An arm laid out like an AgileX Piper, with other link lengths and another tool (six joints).
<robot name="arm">
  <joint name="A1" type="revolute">
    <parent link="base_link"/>
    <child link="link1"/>
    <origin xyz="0 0 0.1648" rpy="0 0 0"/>
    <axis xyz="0 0 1"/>
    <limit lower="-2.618" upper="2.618"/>
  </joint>
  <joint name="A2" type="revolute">
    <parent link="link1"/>
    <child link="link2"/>
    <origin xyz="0 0 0" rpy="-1.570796 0 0"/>
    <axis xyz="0 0 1"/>
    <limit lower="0" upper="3.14"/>
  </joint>
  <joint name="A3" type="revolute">
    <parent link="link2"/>
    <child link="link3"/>
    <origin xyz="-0.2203 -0.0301 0" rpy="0 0 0"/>
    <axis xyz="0 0 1"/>
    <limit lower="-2.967" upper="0"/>
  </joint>
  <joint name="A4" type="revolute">
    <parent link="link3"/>
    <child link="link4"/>
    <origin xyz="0.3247 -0.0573 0" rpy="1.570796 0 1.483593"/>
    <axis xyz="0 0 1"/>
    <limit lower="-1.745" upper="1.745"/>
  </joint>
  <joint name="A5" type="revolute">
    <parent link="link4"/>
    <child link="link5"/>
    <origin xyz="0 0 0" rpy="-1.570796 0 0"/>
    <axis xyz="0 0 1"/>
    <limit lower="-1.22" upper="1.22"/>
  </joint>
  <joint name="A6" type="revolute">
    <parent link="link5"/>
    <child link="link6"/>
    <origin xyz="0 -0.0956 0" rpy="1.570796 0 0"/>
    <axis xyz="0 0 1"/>
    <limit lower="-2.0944" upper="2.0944"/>
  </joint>
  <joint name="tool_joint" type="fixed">
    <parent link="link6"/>
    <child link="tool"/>
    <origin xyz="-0.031 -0.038 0.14" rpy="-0.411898 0 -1.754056"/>
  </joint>
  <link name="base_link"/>
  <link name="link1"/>
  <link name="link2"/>
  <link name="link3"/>
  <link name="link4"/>
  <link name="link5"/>
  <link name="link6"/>
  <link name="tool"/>
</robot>
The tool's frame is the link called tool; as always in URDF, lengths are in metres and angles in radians.
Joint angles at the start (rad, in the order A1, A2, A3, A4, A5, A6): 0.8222 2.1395 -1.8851 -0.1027 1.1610 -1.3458
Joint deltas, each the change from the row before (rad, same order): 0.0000 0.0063 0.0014 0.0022 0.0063 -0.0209; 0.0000 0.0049 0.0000 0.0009 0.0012 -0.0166; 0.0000 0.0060 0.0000 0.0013 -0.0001 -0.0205; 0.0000 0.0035 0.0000 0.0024 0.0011 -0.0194; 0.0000 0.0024 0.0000 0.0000 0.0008 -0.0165; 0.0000 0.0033 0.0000 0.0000 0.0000 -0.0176; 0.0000 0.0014 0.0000 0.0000 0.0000 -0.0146; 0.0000 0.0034 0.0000 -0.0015 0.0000 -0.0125; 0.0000 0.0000 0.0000 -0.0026 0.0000 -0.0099; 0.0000 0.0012 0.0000 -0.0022 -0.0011 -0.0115; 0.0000 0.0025 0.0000 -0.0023 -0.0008 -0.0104; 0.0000 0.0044 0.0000 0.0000 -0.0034 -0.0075; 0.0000 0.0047 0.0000 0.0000 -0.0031 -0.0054; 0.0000 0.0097 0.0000 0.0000 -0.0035 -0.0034; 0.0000 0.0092 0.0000 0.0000 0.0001 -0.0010; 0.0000 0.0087 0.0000 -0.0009 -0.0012 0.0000
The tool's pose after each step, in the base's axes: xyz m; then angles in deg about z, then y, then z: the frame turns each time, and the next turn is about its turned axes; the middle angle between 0 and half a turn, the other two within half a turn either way. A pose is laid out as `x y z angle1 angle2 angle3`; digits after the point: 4 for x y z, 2 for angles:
0.3855 0.4186 0.0837 -19.67 148.28 115.54
0.3841 0.4184 0.0806 -19.52 148.31 114.66
0.3826 0.4185 0.0770 -19.17 148.32 113.74
0.3810 0.4186 0.0748 -18.73 148.37 113.03
0.3799 0.4184 0.0732 -18.34 148.30 112.41
0.3789 0.4184 0.0712 -17.90 148.22 111.76
0.3781 0.4184 0.0702 -17.43 148.14 111.36
0.3775 0.4180 0.0682 -17.25 148.04 110.73
0.3774 0.4177 0.0681 -16.92 147.83 110.43
0.3773 0.4176 0.0674 -16.52 147.63 110.11
0.3771 0.4173 0.0659 -16.29 147.48 109.65
0.3769 0.4176 0.0637 -16.05 147.45 109.42
0.3768 0.4178 0.0612 -15.94 147.46 109.16
0.3764 0.4176 0.0560 -16.28 147.59 108.51
0.3756 0.4169 0.0508 -17.00 147.82 107.60
0.3752 0.4162 0.0461 -17.63 147.97 106.83

